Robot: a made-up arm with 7 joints. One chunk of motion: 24 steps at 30 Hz.
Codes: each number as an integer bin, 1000 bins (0 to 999) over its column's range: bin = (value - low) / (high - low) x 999, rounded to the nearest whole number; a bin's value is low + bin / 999 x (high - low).
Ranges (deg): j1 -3..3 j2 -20..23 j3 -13..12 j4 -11..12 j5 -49..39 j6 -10..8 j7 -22..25
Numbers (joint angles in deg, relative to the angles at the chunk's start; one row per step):
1: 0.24 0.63 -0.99 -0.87 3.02 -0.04 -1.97
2: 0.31 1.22 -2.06 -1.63 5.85 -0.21 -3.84
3: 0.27 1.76 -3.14 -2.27 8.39 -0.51 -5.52
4: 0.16 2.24 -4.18 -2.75 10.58 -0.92 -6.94
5: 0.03 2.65 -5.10 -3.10 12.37 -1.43 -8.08
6: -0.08 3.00 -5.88 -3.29 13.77 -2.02 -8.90
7: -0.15 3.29 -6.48 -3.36 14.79 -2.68 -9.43
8: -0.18 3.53 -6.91 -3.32 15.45 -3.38 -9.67
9: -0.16 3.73 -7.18 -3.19 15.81 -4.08 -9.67
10: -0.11 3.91 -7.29 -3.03 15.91 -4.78 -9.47
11: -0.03 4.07 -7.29 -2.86 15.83 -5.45 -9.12
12: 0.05 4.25 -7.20 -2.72 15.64 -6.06 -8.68
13: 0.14 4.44 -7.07 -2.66 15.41 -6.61 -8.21
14: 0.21 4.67 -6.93 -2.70 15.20 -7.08 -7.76
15: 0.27 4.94 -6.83 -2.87 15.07 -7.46 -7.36
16: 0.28 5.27 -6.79 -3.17 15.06 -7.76 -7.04
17: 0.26 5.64 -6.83 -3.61 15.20 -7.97 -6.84
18: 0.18 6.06 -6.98 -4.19 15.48 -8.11 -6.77
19: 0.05 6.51 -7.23 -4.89 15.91 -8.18 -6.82
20: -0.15 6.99 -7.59 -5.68 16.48 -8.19 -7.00
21: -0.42 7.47 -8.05 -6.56 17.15 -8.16 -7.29
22: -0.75 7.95 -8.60 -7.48 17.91 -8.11 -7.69
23: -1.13 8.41 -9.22 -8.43 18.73 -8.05 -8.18
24: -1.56 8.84 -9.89 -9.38 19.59 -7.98 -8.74
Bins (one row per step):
1: 539 479 480 440 591 553 426
2: 551 493 437 407 623 543 386
3: 544 506 394 379 652 527 350
4: 526 517 352 358 676 504 320
5: 504 526 316 343 697 476 296
6: 486 534 285 335 713 443 278
7: 475 541 261 332 724 406 267
8: 470 547 243 334 732 367 262
9: 473 551 233 339 736 329 262
10: 481 555 228 346 737 290 266
11: 495 559 228 354 736 253 274
12: 508 563 232 360 734 219 283
13: 523 568 237 362 731 188 293
14: 534 573 243 361 729 162 303
15: 544 579 247 353 727 141 311
16: 546 587 248 340 727 124 318
17: 543 596 247 321 729 113 322
18: 529 605 241 296 732 105 324
19: 508 616 231 265 737 101 323
20: 475 627 216 231 743 100 319
21: 430 638 198 193 751 102 313
22: 375 649 176 153 760 105 304
23: 311 660 151 112 769 108 294
24: 240 670 124 70 779 112 282

